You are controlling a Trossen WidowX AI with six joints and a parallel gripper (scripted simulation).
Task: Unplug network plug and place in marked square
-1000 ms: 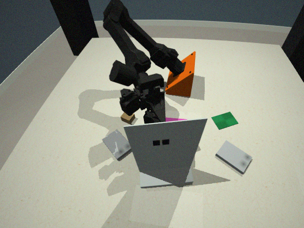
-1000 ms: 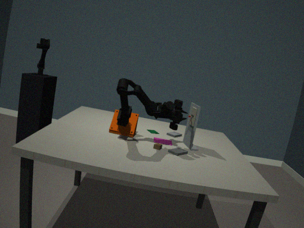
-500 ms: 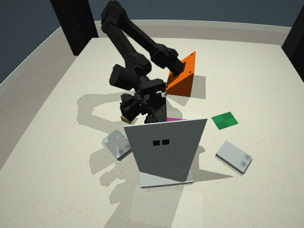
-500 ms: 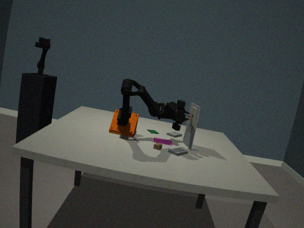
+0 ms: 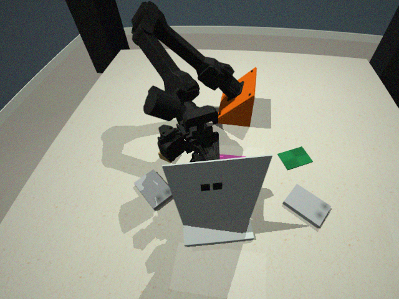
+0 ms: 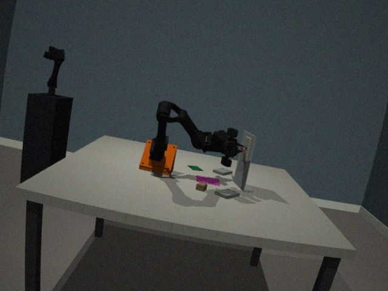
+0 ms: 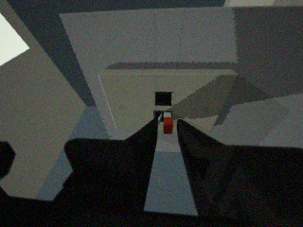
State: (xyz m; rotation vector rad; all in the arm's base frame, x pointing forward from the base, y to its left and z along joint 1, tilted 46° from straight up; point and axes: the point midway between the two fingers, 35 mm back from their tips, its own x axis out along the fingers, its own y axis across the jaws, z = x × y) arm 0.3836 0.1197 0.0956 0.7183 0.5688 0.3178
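Now: the magenta square 140 mm behind my gripper tip, 10 mm to the right of it and 200 mm below it. Round my gripper tip: network plug: 10 mm ahead; socket panel: 30 mm ahead, 70 mm below.
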